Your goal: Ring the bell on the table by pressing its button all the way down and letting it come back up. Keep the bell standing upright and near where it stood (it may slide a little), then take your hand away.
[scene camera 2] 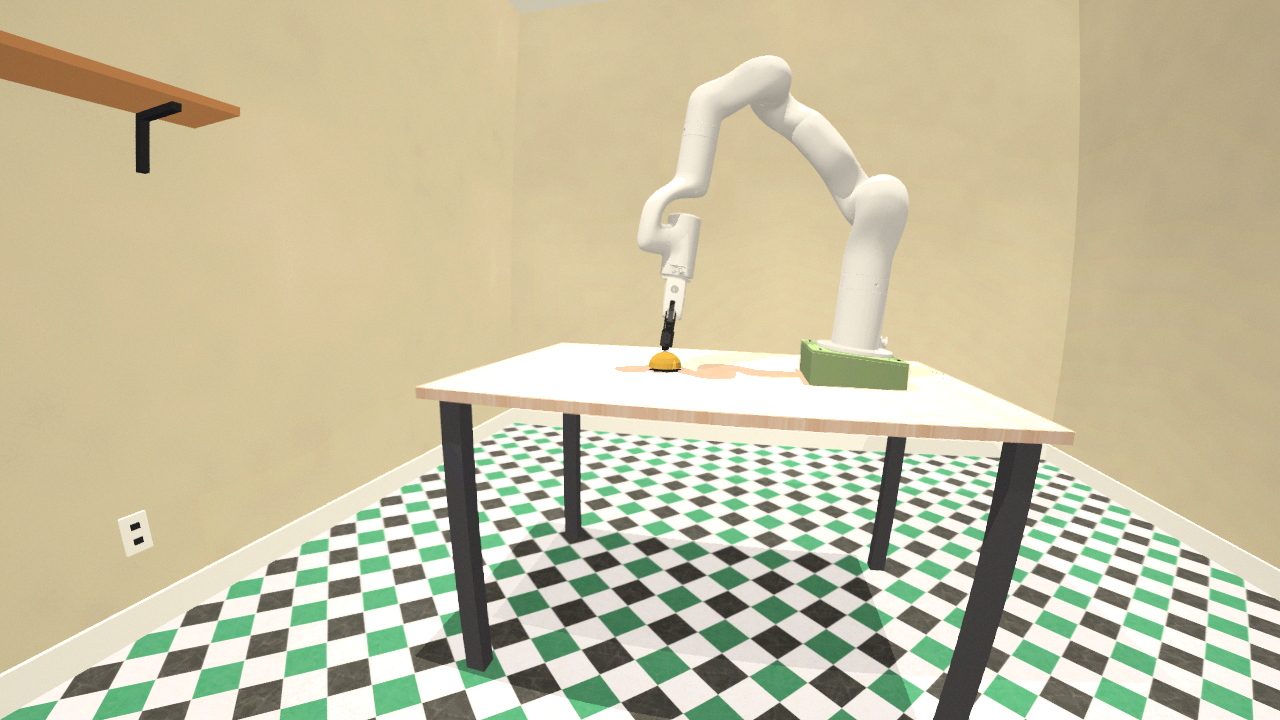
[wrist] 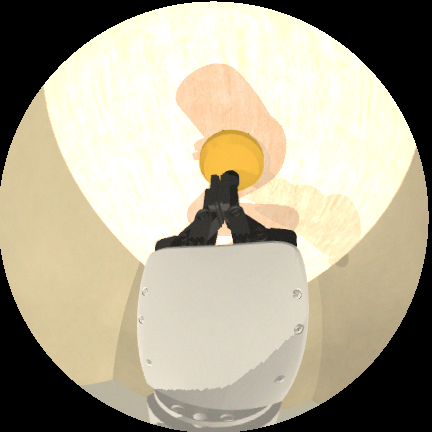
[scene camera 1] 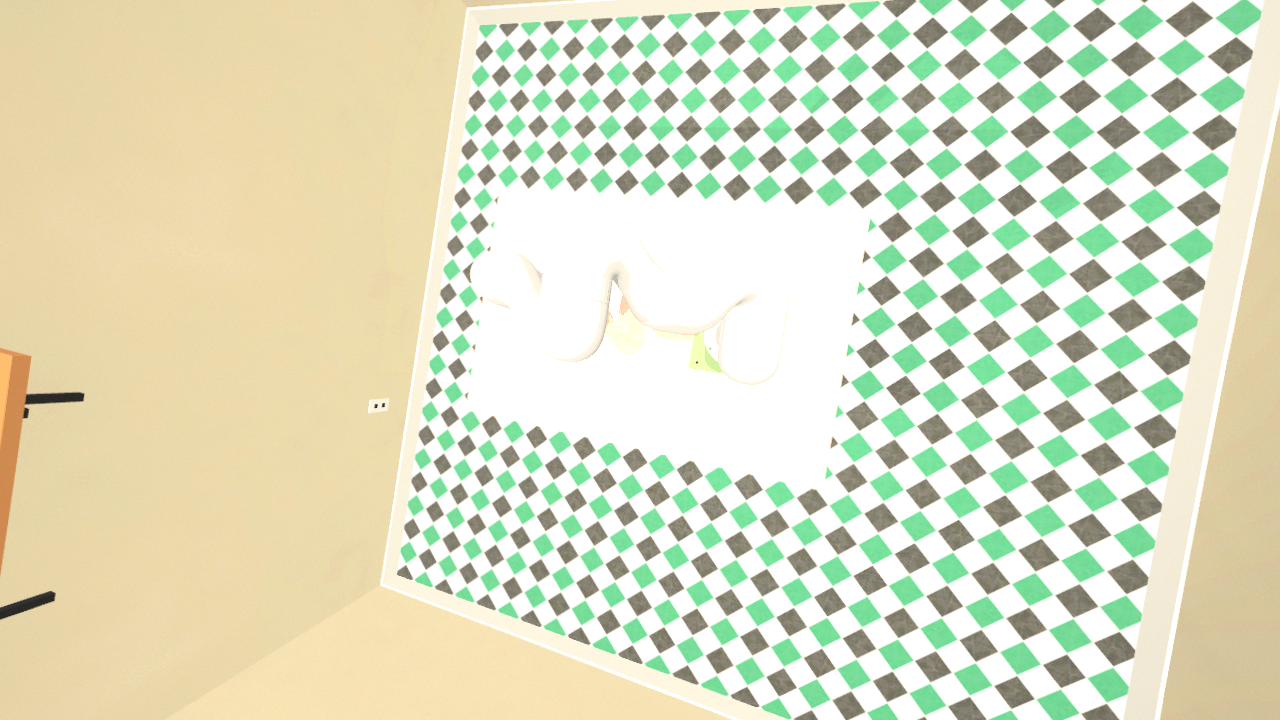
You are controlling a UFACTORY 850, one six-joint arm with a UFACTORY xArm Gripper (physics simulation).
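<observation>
The bell [scene camera 2: 665,362] [wrist: 229,150] is an orange-yellow dome, upright on the table [scene camera 2: 528,377] [wrist: 120,120]. Its black button [wrist: 231,177] is partly covered by the fingers in the wrist view. My gripper [scene camera 2: 665,347] [wrist: 221,184] is shut and empty, pointing down. Its fingertips are at the button on top of the dome and appear to touch it. How far the button is pressed in cannot be told. In scene camera 1 the arm hides the bell and the fingertips.
The arm's green base [scene camera 2: 854,368] [scene camera 1: 702,356] stands at the right part of the table in scene camera 2. A wooden shelf [scene camera 2: 116,83] is on the wall at the left, away from the table. Shadows of the arm lie around the bell.
</observation>
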